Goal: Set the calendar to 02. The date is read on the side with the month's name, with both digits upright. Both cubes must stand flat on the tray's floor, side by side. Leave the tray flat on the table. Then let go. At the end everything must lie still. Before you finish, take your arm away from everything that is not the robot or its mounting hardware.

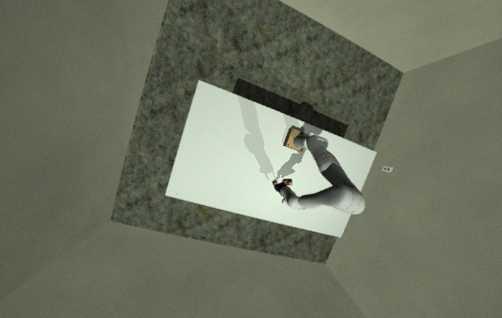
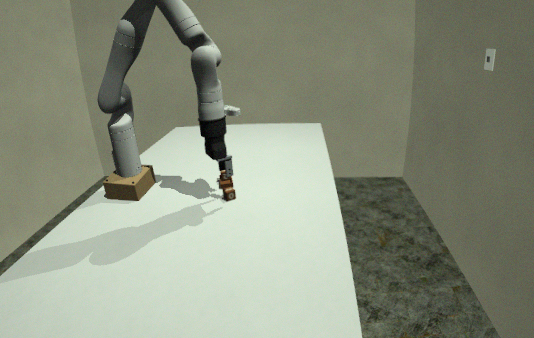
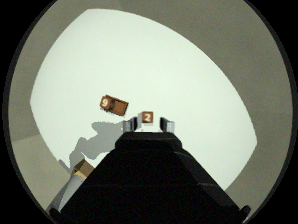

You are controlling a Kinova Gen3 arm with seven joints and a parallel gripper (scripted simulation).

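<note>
My hand is 9 cm above the brown calendar cube. From my hand the other things lie so: brown tray (3 cm behind, 11 cm to the left, 10 cm below).
</note>
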